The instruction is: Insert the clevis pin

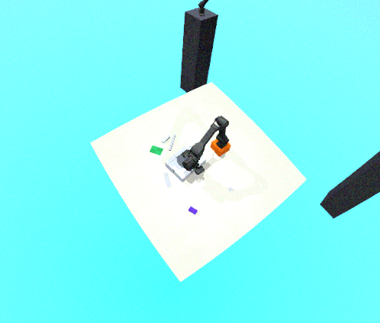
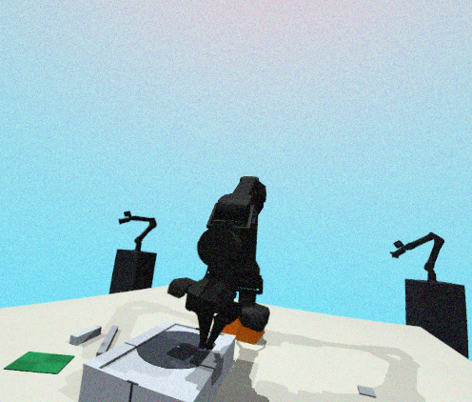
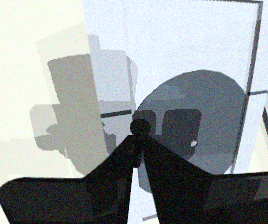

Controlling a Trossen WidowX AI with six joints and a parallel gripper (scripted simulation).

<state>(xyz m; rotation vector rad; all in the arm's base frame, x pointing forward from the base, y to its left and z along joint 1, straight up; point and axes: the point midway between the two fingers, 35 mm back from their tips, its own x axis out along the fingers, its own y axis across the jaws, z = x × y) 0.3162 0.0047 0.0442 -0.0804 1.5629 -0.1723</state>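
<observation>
My gripper tip is 1 cm past the dark clevis pin. Round my gripper tip: purple patch (25 cm to the left, 19 cm ahead, 8 cm below); steel tray (7 cm to the right, 4 cm below, 1 cm behind); dark aluminium disc (7 cm to the right, 3 cm below, 3 cm behind).
</observation>
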